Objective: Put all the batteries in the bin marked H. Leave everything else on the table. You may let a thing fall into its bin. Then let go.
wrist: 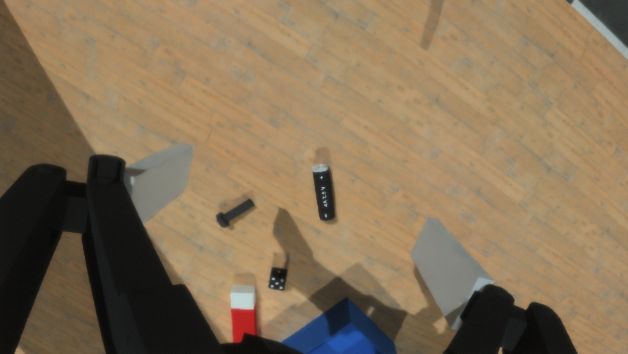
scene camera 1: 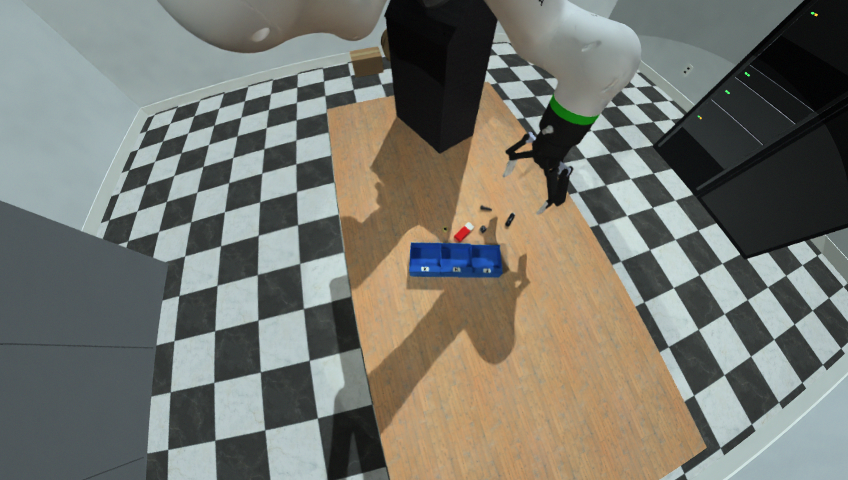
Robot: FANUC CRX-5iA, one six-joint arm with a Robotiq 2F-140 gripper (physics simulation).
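A black battery lies on the wooden table, its silver end toward the top of the wrist view. My gripper is open and empty, high above the table; in the wrist view the battery lies between its spread fingertips, well below them. The bin marked H is the middle one of three joined blue bins; its label is small and blurred in the scene view, and I cannot make out what lies inside. In the wrist view a corner of the blue bins shows at the bottom edge.
A black bolt, a black die and a red and white eraser lie between the battery and the bins. A small brass-coloured piece lies left of the eraser in the scene view.
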